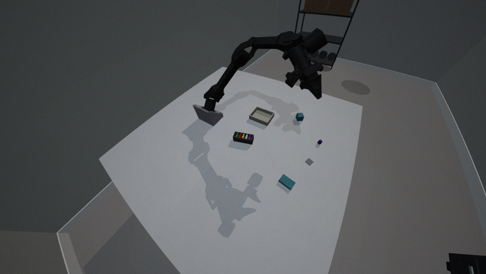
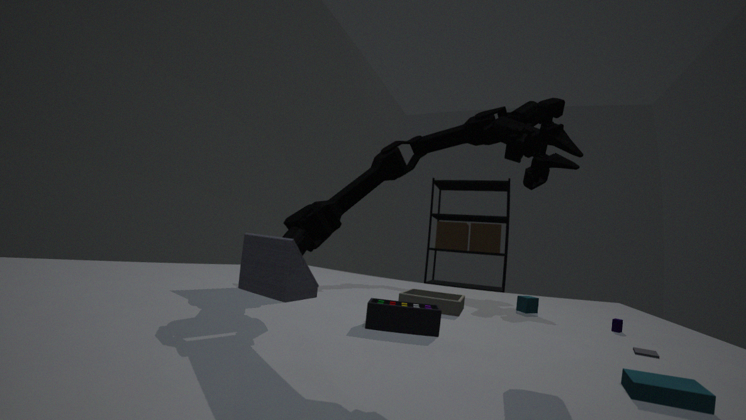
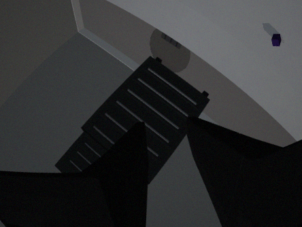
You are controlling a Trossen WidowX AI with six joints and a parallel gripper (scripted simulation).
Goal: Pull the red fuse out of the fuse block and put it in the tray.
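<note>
The red fuse is 28 cm below my gripper tip, 28 cm behind it and 17 cm to the right of it. The rest, counted from my gripper tip: beige tray: 31 cm below, 29 cm behind, 5 cm to the left; then teal cube: 29 cm below, 18 cm to the left, 9 cm behind; then flat grey tile: 31 cm below, 9 cm ahead, 6 cm to the right.
</note>
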